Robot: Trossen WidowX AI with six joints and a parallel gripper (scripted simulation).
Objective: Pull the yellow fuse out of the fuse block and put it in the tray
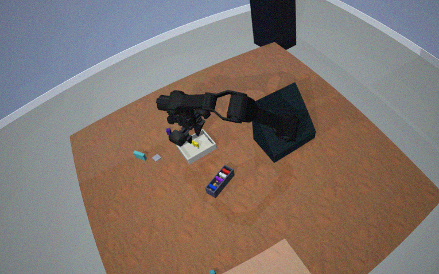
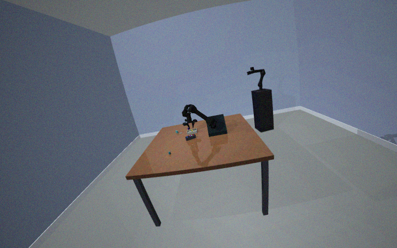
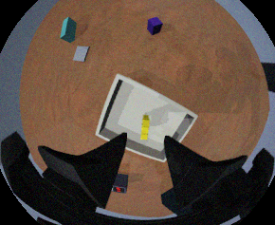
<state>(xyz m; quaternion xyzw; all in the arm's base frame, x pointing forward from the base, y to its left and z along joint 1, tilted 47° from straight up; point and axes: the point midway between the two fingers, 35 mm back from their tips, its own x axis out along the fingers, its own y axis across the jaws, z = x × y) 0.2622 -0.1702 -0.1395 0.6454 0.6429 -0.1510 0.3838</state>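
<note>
Now: the yellow fuse 3 cm below my gripper tip. The rest, counted from my gripper tip: tray: 6 cm below; small purple cube: 15 cm to the right, 5 cm below, 4 cm ahead; small grey tile: 16 cm ahead, 7 cm to the right, 6 cm below.
</note>
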